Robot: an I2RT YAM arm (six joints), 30 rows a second.
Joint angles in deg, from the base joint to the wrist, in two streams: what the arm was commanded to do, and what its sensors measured. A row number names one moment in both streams.
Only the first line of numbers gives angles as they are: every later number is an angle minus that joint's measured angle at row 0.
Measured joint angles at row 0:
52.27 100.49 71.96 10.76 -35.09 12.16
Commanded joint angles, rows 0 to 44:
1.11 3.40 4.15 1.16 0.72 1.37
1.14 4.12 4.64 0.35 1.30 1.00
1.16 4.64 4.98 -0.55 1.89 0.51
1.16 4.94 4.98 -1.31 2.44 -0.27
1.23 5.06 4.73 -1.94 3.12 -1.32
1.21 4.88 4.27 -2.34 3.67 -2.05
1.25 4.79 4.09 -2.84 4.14 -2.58
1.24 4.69 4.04 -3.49 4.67 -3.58
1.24 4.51 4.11 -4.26 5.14 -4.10
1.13 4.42 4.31 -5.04 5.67 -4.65
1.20 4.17 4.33 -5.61 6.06 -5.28
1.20 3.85 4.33 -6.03 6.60 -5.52
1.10 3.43 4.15 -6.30 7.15 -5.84
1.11 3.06 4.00 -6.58 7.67 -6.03
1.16 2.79 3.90 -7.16 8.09 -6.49
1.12 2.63 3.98 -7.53 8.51 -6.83
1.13 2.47 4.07 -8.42 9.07 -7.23
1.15 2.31 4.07 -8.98 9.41 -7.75
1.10 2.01 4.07 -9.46 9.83 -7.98
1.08 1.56 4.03 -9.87 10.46 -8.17
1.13 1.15 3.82 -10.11 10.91 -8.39
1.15 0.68 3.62 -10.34 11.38 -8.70
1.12 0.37 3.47 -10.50 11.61 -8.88
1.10 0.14 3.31 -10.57 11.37 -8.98
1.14 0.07 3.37 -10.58 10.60 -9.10
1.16 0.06 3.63 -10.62 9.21 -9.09
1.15 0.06 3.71 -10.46 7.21 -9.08
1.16 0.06 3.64 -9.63 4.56 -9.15
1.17 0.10 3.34 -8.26 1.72 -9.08
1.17 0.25 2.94 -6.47 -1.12 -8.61
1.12 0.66 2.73 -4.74 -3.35 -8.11
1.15 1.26 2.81 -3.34 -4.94 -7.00
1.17 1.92 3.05 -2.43 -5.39 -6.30
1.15 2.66 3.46 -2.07 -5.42 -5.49
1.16 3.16 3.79 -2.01 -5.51 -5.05
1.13 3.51 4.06 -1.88 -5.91 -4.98
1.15 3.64 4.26 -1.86 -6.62 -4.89
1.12 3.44 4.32 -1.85 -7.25 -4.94
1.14 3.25 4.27 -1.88 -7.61 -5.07
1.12 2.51 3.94 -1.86 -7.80 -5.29
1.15 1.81 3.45 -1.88 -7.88 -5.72
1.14 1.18 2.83 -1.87 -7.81 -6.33
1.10 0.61 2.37 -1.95 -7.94 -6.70
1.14 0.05 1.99 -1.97 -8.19 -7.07
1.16 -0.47 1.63 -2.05 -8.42 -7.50
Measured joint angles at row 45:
0.98 2.20 3.06 -3.78 -6.76 -6.29
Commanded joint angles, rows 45 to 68:
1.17 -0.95 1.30 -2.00 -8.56 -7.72
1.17 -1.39 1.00 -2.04 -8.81 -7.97
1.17 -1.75 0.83 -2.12 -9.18 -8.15
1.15 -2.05 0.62 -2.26 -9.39 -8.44
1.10 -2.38 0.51 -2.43 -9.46 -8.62
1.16 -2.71 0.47 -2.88 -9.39 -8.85
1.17 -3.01 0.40 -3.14 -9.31 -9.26
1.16 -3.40 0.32 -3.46 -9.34 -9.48
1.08 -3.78 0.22 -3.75 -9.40 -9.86
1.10 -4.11 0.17 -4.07 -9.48 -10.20
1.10 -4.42 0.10 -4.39 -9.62 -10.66
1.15 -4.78 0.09 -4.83 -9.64 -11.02
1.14 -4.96 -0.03 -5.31 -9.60 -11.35
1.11 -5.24 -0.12 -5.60 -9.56 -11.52
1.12 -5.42 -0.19 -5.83 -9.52 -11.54
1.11 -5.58 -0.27 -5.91 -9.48 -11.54
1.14 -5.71 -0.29 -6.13 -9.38 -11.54
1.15 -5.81 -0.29 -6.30 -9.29 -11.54
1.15 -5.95 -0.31 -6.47 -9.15 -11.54
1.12 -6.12 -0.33 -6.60 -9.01 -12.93
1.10 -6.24 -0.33 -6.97 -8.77 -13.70
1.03 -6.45 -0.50 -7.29 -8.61 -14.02
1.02 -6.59 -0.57 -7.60 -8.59 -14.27
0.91 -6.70 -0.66 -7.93 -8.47 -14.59
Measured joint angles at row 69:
1.33 -4.51 -0.04 -6.90 -9.44 -12.52
